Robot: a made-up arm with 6 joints. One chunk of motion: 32 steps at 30 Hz.
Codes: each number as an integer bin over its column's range. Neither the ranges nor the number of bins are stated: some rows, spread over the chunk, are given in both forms.
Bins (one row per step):
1: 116 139 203 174 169 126
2: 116 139 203 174 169 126
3: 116 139 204 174 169 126
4: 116 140 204 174 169 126
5: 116 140 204 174 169 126
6: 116 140 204 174 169 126
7: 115 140 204 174 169 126
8: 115 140 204 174 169 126
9: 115 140 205 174 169 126
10: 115 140 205 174 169 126
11: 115 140 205 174 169 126
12: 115 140 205 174 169 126
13: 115 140 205 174 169 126
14: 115 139 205 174 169 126
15: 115 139 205 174 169 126
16: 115 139 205 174 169 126
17: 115 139 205 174 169 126
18: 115 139 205 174 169 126
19: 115 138 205 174 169 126
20: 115 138 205 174 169 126
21: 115 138 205 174 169 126
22: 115 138 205 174 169 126
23: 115 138 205 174 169 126
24: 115 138 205 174 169 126
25: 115 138 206 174 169 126
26: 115 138 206 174 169 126
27: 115 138 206 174 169 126
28: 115 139 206 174 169 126
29: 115 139 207 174 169 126
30: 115 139 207 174 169 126
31: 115 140 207 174 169 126
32: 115 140 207 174 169 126
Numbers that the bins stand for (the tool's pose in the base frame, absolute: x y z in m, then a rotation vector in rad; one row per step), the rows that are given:
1: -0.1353 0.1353 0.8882 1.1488 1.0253 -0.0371
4: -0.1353 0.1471 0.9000 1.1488 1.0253 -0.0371
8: -0.1471 0.1471 0.9000 1.1488 1.0253 -0.0371
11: -0.1471 0.1471 0.9118 1.1488 1.0253 -0.0371
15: -0.1471 0.1353 0.9118 1.1488 1.0253 -0.0371
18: -0.1471 0.1353 0.9118 1.1488 1.0253 -0.0371
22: -0.1471 0.1235 0.9118 1.1488 1.0253 -0.0371
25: -0.1471 0.1235 0.9235 1.1488 1.0253 -0.0371
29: -0.1471 0.1353 0.9353 1.1488 1.0253 -0.0371
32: -0.1471 0.1471 0.9353 1.1488 1.0253 -0.0371
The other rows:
2: -0.1353 0.1353 0.8882 1.1488 1.0253 -0.0371
3: -0.1353 0.1353 0.9000 1.1488 1.0253 -0.0371
5: -0.1353 0.1471 0.9000 1.1488 1.0253 -0.0371
6: -0.1353 0.1471 0.9000 1.1488 1.0253 -0.0371
7: -0.1471 0.1471 0.9000 1.1488 1.0253 -0.0371
9: -0.1471 0.1471 0.9118 1.1488 1.0253 -0.0371
10: -0.1471 0.1471 0.9118 1.1488 1.0253 -0.0371
12: -0.1471 0.1471 0.9118 1.1488 1.0253 -0.0371
13: -0.1471 0.1471 0.9118 1.1488 1.0253 -0.0371
14: -0.1471 0.1353 0.9118 1.1488 1.0253 -0.0371
16: -0.1471 0.1353 0.9118 1.1488 1.0253 -0.0371
17: -0.1471 0.1353 0.9118 1.1488 1.0253 -0.0371
19: -0.1471 0.1235 0.9118 1.1488 1.0253 -0.0371
20: -0.1471 0.1235 0.9118 1.1488 1.0253 -0.0371
21: -0.1471 0.1235 0.9118 1.1488 1.0253 -0.0371
23: -0.1471 0.1235 0.9118 1.1488 1.0253 -0.0371
24: -0.1471 0.1235 0.9118 1.1488 1.0253 -0.0371
26: -0.1471 0.1235 0.9235 1.1488 1.0253 -0.0371
27: -0.1471 0.1235 0.9235 1.1488 1.0253 -0.0371
28: -0.1471 0.1353 0.9235 1.1488 1.0253 -0.0371
30: -0.1471 0.1353 0.9353 1.1488 1.0253 -0.0371
31: -0.1471 0.1471 0.9353 1.1488 1.0253 -0.0371

